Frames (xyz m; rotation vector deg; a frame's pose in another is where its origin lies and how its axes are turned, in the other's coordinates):
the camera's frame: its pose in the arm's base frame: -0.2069 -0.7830 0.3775 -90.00 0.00 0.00
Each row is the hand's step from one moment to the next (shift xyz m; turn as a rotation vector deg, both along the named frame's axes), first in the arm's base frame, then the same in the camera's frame.
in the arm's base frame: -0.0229 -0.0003 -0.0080 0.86 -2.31 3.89
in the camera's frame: -0.0229 0.0080 -0.0003 0.86 -3.89 -2.31
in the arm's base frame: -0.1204 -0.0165 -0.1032 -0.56 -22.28 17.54
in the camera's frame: -0.1204 0.1032 -0.0165 -0.56 -17.54 -22.28
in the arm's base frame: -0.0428 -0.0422 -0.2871 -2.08 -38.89 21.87
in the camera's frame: -0.0428 0.2871 -0.0422 -2.08 -21.87 -38.89
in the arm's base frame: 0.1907 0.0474 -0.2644 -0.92 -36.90 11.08
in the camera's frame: 0.1907 0.2644 0.0474 -0.92 -11.08 -36.90
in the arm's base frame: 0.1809 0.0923 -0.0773 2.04 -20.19 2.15
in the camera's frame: 0.1809 0.0773 0.0923 2.04 -2.15 -20.19
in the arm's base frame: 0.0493 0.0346 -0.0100 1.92 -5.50 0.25
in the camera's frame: 0.0493 0.0100 0.0346 1.92 -0.25 -5.50
